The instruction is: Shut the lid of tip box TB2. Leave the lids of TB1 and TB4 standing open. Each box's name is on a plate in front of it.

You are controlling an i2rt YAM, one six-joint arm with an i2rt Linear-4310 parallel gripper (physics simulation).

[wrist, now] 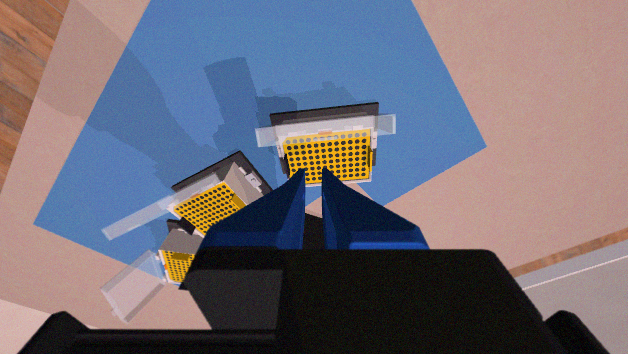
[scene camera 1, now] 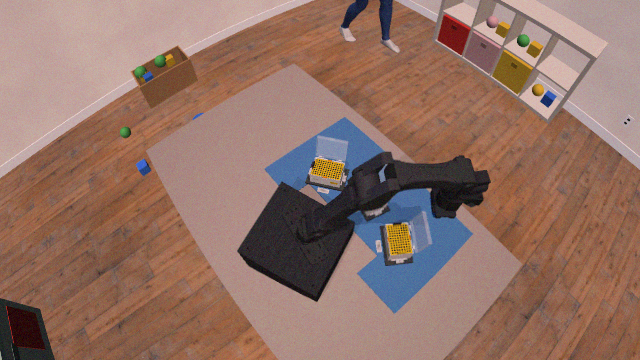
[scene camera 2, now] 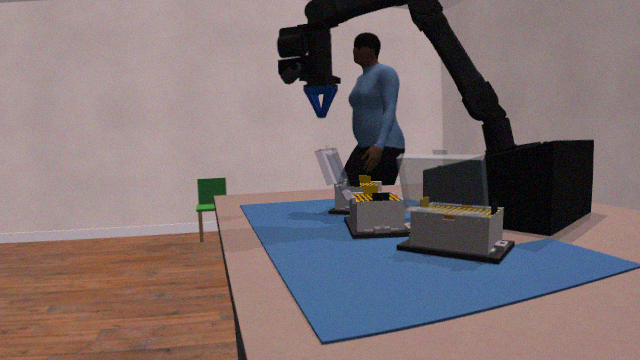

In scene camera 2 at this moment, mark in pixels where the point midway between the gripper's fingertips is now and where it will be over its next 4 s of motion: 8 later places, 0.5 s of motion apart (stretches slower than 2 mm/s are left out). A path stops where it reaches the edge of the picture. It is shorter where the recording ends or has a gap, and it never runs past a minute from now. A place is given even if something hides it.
My gripper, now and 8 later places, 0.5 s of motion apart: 321, 117; 318, 120; 310, 129; 312, 137; 315, 151; 314, 157; 320, 157; 331, 155; 338, 154
